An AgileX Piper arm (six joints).
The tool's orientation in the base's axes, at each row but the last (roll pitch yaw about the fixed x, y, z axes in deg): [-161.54 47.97 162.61]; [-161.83 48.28 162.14]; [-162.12 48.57 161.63]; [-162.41 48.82 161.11]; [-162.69 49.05 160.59]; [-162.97 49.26 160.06]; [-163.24 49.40 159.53]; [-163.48 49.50 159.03]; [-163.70 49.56 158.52]
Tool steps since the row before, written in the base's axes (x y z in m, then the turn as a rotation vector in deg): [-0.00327 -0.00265 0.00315 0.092 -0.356 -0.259]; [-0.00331 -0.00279 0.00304 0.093 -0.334 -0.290]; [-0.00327 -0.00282 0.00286 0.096 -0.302 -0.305]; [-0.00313 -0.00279 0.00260 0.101 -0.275 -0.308]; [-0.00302 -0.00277 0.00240 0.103 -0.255 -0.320]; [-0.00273 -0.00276 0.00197 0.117 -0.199 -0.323]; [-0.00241 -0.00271 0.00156 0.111 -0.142 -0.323]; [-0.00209 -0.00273 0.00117 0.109 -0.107 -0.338]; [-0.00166 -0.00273 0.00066 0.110 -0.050 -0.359]
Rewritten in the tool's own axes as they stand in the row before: [-0.00078 -0.00454 -0.00253 0.062 -0.196 0.400]; [-0.00074 -0.00465 -0.00241 0.089 -0.170 0.409]; [-0.00068 -0.00462 -0.00224 0.105 -0.139 0.404]; [-0.00060 -0.00447 -0.00200 0.110 -0.114 0.394]; [-0.00055 -0.00435 -0.00182 0.122 -0.094 0.393]; [-0.00043 -0.00411 -0.00137 0.129 -0.040 0.374]; [-0.00033 -0.00382 -0.00095 0.145 0.004 0.340]; [-0.00026 -0.00359 -0.00050 0.166 0.034 0.330]; [-0.00015 -0.00326 0.00007 0.195 0.085 0.313]
